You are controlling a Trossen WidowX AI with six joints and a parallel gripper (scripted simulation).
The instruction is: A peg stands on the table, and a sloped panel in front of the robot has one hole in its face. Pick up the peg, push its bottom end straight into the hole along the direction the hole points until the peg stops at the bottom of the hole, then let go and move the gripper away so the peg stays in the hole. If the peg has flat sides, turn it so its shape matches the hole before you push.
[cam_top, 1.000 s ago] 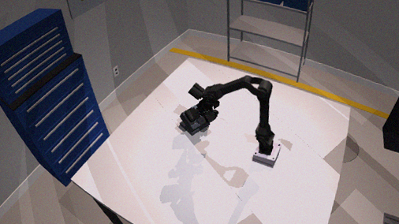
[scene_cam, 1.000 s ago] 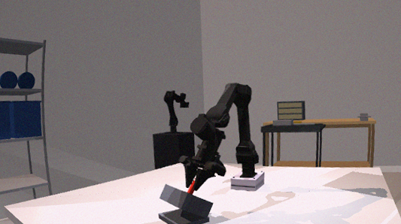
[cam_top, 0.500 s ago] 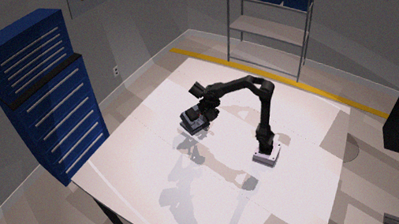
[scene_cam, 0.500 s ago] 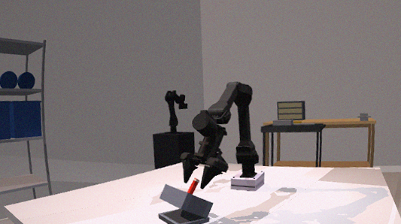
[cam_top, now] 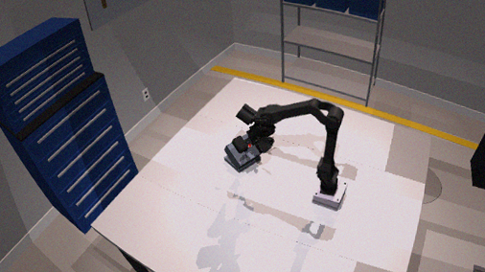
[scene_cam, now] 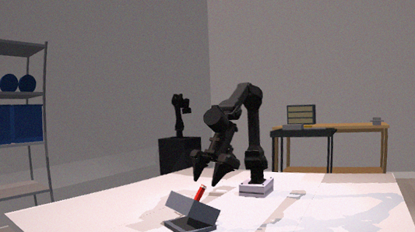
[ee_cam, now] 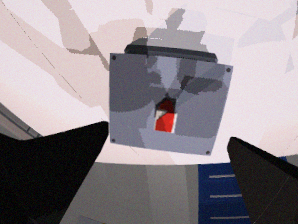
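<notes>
The red peg lies 1 cm ahead of my gripper tip, 1 cm to the right of it and 3 cm below it. Also, from my gripper tip: sloped panel 4 cm ahead, 2 cm to the right, 7 cm below.
</notes>
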